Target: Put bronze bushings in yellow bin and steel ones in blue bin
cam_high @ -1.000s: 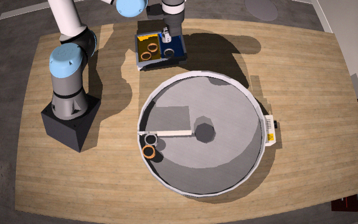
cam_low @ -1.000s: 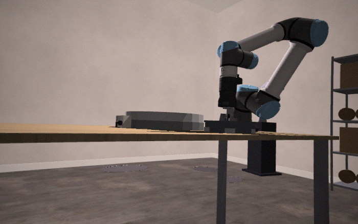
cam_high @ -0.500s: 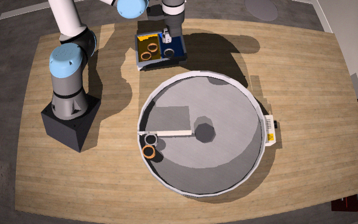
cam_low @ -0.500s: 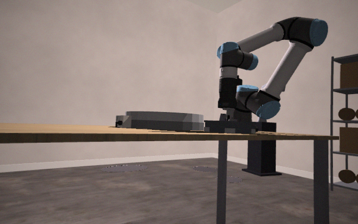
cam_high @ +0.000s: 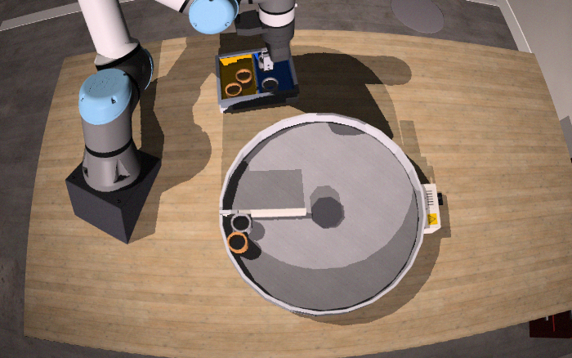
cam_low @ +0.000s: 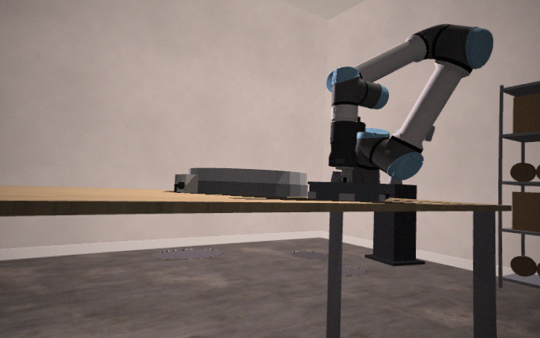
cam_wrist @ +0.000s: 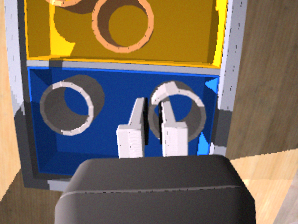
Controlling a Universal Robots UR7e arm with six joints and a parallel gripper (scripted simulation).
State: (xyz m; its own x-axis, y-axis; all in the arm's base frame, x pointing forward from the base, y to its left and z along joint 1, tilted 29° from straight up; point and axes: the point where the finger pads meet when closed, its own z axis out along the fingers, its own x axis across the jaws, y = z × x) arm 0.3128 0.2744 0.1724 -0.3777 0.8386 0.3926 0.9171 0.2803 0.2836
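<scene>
The bin lies 20 mm behind my hand, 30 mm to the right of it and 20 mm below it. From my hand the other things lie so: turntable: 170 mm ahead, 350 mm to the right.
</scene>
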